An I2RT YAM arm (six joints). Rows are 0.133 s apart.
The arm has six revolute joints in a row. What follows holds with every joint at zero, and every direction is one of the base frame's. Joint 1 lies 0.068 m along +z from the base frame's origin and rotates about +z. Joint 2 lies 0.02 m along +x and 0.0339 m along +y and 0.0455 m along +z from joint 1 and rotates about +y. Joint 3 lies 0.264 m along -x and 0.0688 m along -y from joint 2 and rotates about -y. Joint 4 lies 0.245 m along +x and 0.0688 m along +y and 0.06 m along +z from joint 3 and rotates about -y. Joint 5 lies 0.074 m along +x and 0.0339 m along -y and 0.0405 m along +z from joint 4 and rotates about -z. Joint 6 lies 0.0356 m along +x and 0.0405 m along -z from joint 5 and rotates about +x. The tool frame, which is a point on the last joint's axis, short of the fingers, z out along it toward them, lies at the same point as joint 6; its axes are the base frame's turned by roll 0, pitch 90 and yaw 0 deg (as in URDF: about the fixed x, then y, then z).
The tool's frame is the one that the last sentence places.
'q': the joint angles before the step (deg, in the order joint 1, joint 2, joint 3, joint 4, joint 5, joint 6). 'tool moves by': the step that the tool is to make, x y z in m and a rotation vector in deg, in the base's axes. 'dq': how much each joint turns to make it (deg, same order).
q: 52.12 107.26 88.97 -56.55 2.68 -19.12
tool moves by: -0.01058 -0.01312 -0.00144 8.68 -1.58 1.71
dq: -0.40 -6.61 -9.72 10.93 -4.57 -0.65
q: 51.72 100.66 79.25 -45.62 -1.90 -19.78
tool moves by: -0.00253 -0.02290 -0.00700 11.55 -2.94 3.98
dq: -2.84 -7.22 -12.04 15.25 -7.72 -3.60
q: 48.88 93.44 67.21 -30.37 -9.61 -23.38
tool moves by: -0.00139 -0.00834 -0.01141 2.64 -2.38 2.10
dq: -0.94 -1.76 -5.34 6.68 -1.72 -2.55
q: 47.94 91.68 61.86 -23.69 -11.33 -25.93
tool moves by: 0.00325 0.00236 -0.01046 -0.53 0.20 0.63
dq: -0.17 1.71 -0.52 1.55 -0.31 -0.79
